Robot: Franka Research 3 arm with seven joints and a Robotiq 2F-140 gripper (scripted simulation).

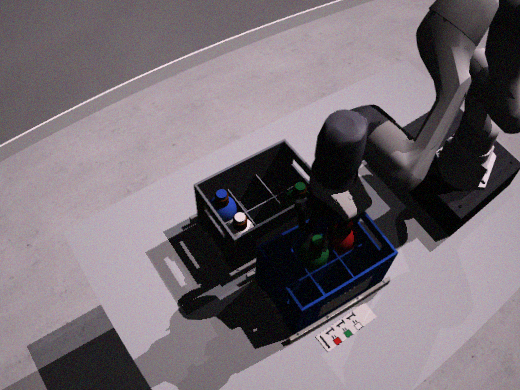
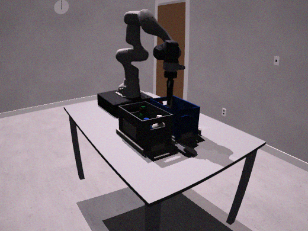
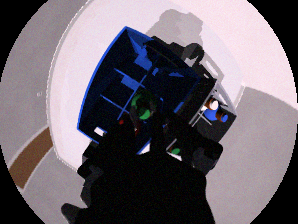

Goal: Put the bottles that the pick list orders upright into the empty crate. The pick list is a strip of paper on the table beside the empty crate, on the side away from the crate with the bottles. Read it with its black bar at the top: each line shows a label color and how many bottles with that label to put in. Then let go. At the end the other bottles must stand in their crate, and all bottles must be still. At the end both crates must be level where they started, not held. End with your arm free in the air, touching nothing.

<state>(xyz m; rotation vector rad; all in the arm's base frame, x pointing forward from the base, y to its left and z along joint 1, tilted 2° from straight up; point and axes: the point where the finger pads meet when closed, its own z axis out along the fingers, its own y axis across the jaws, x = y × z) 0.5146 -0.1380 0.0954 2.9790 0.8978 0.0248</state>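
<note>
My gripper is now 9 cm above the blue crate and 4 cm to the right of it. Round my hand: black crate: 19 cm to the right, 9 cm below, 1 cm behind; then white-labelled bottle: 17 cm to the right, 8 cm below, 8 cm ahead; then red-label bottle: 9 cm behind, 8 cm below, 2 cm to the left.
</note>
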